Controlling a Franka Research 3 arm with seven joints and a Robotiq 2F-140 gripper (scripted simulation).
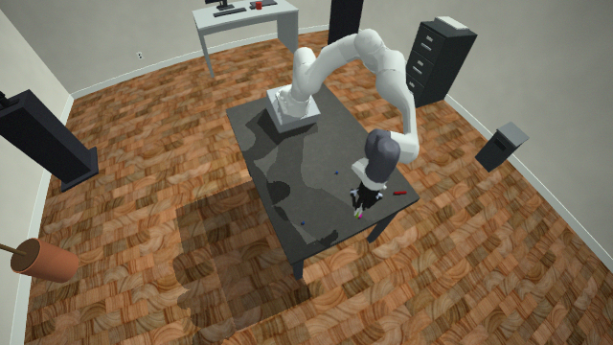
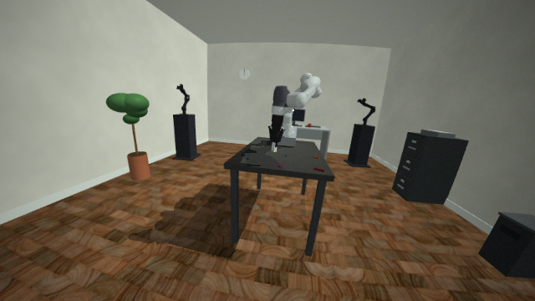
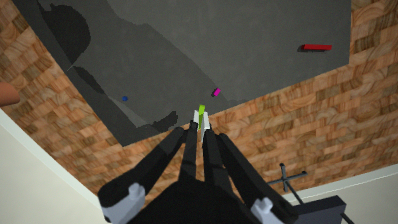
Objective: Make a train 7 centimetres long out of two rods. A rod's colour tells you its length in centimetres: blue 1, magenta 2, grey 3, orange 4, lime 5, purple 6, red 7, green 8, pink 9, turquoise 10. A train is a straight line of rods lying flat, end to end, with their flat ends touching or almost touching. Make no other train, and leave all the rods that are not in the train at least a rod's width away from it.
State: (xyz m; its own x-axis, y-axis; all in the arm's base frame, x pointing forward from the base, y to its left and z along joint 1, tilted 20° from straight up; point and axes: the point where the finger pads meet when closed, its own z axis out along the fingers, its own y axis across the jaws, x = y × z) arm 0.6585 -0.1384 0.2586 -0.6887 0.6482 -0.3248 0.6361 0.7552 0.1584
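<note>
Now: the magenta rod 14 cm below my hand and 5 cm to the left of it. The rest, counted from my hand: orange rod (39 cm to the left, 26 cm behind, 14 cm below); lime rod (3 cm below); red rod (32 cm to the left, 14 cm below, 3 cm ahead).
</note>
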